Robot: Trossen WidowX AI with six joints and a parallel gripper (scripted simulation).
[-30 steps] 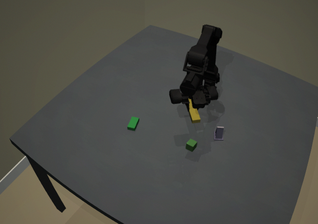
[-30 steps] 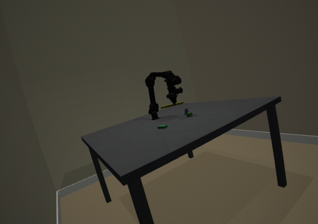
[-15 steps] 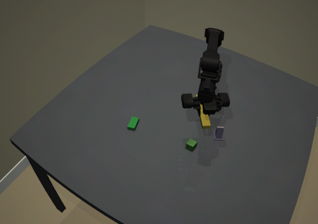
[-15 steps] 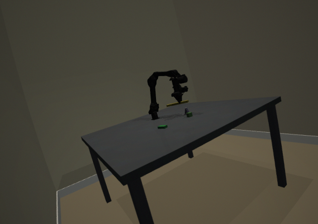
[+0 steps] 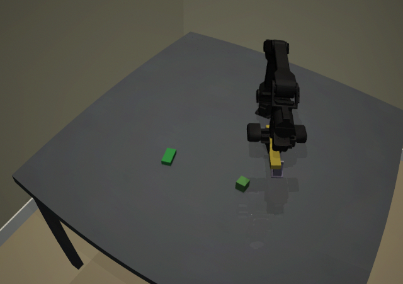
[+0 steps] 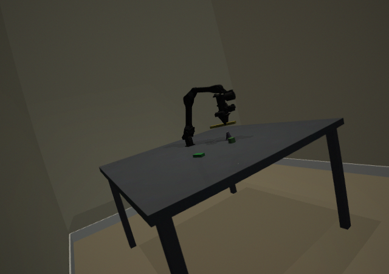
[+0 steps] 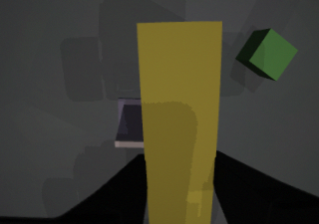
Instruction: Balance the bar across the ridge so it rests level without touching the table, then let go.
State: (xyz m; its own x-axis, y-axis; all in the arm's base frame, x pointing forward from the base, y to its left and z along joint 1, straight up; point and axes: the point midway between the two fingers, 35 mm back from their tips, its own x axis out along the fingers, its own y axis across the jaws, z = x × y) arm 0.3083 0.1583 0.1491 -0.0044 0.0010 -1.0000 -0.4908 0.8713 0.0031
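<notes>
Right now my gripper tip is 10 cm above the green cube, 9 cm short of it and 6 cm to the left of it. Round my gripper tip: flat green block 33 cm to the right, 11 cm below, 10 cm ahead; yellow bar 2 cm behind, 1 cm to the right.
</notes>
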